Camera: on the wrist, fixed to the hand. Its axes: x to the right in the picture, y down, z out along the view.
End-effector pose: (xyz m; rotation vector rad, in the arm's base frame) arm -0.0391 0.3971 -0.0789 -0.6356 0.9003 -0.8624
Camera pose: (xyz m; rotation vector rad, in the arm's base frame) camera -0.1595 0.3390 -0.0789 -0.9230 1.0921 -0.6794
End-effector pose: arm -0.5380 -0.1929 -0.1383 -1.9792 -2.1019 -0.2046
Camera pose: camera -0.6027 -0.2200 -0.0244 -2.1935 -2.1380 -0.6343
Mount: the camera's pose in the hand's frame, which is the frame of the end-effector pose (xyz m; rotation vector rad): 0.0082 -0.0738 -0.1112 -0.3621 0.0181 0.0342
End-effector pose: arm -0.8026 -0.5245 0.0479 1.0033 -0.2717 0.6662
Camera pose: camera -0.7594 -0.4539 -0.0571 0.6472 -0.3793 0.6295
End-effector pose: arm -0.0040 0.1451 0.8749 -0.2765 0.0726 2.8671
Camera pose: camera 0.0276 0.2102 0.7624 -0.3721 -0.4460 2.8967
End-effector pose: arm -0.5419 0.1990 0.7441 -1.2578 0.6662 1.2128
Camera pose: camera -0.4459 0.1064 0.7342 -1.5623 0.4951 1.3937
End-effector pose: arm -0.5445 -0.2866 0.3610 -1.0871 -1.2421 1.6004
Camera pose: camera -0.4342 -0.2352 0.4163 -1.3472 -1.5475 1.4181
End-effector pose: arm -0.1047 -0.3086 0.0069 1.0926 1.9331 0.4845
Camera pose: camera -0.2355 -0.3343 0.0173 0.8883 1.7557 0.8291
